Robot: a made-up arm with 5 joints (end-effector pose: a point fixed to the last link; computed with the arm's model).
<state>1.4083 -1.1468 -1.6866 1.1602 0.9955</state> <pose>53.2 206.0 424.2 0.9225 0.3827 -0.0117 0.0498</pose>
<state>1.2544 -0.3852 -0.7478 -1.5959 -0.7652</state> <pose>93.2 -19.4 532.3 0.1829 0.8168 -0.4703 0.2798</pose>
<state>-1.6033 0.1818 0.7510 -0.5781 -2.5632</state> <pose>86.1 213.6 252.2 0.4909 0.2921 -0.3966 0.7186</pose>
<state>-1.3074 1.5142 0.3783 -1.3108 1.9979</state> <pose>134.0 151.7 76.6 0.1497 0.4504 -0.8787 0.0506</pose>
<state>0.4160 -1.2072 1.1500 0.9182 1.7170</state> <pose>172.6 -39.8 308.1 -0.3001 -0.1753 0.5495 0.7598</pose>
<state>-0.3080 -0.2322 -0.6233 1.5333 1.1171</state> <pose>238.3 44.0 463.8 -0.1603 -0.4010 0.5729 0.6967</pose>
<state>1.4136 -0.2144 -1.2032 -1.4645 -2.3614</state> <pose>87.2 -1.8 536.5 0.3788 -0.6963 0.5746 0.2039</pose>
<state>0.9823 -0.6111 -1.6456 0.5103 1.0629</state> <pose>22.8 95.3 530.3 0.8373 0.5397 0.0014 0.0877</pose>
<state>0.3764 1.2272 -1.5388 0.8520 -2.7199</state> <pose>394.0 -123.4 293.5 -0.4585 0.1803 0.8702 0.0015</pose>
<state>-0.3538 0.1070 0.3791 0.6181 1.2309</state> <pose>296.2 73.0 276.6 -0.0930 -0.2116 0.6759 0.6998</pose>
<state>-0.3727 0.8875 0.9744 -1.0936 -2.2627</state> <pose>227.3 50.4 147.2 0.3804 -0.0886 -0.7590 0.5209</pose>
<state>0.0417 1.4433 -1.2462 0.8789 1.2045</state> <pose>405.1 -16.2 179.1 -0.1380 -0.2023 0.5126 0.8230</pose>
